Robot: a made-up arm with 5 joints.
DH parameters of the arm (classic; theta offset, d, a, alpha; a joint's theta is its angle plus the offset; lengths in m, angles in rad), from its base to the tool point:
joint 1: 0 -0.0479 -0.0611 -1.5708
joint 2: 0 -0.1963 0.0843 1.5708
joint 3: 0 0.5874 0.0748 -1.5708
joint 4: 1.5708 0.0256 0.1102 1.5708
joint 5: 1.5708 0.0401 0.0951 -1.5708
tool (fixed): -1.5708 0.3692 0 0
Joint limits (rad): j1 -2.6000..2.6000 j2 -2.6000..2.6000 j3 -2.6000..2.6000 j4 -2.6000..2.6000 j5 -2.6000..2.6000
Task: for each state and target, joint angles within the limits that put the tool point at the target. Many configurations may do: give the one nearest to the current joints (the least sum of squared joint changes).
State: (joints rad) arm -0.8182 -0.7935 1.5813 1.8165 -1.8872
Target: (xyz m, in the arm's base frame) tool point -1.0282 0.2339 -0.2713
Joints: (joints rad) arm -0.6399 -1.6905 1.6776 2.5343 -2.3495
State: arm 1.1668 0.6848 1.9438 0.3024 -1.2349
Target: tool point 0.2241 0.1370 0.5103
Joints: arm 1.2991 0.9952 1.7624 0.2836 -1.1930
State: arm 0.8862 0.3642 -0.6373 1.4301 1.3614
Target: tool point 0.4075 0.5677 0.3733
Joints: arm 1.6948 0.5636 -0.4045 1.0128 0.8425
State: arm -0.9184 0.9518 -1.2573 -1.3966 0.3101
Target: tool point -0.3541 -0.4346 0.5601
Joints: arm -1.7665 0.7522 -0.9707 -0.4609 0.6292
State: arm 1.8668 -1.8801 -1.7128 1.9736 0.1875
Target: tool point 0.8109 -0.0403 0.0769
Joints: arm 2.3713 -1.6673 -1.6284 1.6206 0.0229
